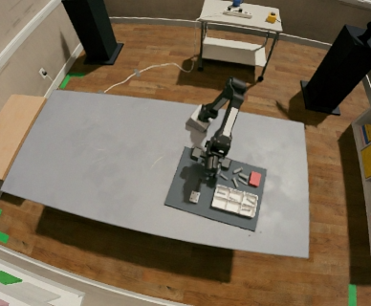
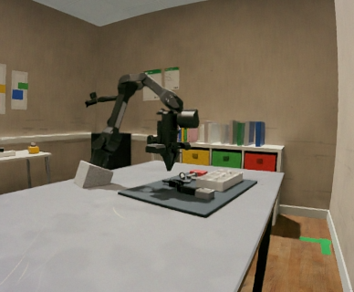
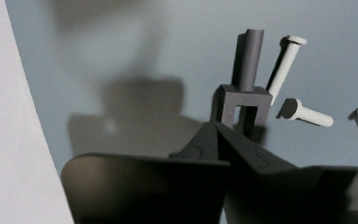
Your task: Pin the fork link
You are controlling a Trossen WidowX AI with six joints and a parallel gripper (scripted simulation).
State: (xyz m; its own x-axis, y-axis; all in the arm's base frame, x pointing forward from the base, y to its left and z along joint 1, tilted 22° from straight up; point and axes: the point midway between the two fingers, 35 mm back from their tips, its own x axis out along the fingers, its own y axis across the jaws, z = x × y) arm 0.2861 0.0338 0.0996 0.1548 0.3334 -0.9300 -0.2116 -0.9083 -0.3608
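Now: the fork link 1 cm ahead of my hand, 3 cm to the left of it and 8 cm below it. From my hand the other things lie so: eye plate 8 cm ahead, 4 cm to the right, 8 cm below; mat 8 cm ahead, 6 cm to the left, 10 cm below; thick pin 2 cm behind, 16 cm to the left, 9 cm below.
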